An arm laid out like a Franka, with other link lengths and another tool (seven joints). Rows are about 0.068 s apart.
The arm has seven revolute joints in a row. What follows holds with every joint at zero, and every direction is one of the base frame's. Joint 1 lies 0.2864 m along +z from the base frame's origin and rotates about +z. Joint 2 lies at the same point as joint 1 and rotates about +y. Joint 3 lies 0.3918 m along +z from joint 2 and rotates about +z. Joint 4 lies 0.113 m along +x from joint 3 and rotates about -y. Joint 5 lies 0.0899 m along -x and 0.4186 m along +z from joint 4 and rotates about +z. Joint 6 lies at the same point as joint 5 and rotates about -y. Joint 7 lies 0.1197 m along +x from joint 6 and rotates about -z. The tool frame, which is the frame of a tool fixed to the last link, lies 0.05 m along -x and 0.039 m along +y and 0.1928 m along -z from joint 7; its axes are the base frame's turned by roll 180, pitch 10.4 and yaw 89.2 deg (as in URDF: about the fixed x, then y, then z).
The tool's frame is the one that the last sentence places.
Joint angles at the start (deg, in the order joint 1, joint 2, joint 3, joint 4, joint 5, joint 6, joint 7):
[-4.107, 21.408, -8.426, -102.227, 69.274, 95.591, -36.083]
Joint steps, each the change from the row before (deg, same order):
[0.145, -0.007, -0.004, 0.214, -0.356, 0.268, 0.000]
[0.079, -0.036, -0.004, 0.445, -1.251, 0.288, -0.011]
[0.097, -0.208, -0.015, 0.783, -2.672, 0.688, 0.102]
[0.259, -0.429, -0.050, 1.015, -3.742, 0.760, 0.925]
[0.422, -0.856, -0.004, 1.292, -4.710, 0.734, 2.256]
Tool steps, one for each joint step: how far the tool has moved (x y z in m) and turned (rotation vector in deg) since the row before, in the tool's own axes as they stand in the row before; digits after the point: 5 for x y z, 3 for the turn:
[0.00082, 0.00081, 0.00048, -0.016, -0.470, -0.300]
[-0.00034, 0.00034, -0.00098, 0.260, -1.241, -0.675]
[-0.00110, 0.00039, -0.00339, 0.433, -2.685, -1.234]
[0.00084, 0.00019, -0.00504, 0.839, -3.673, -1.091]
[0.00607, 0.00045, -0.00862, 1.066, -4.565, -0.641]

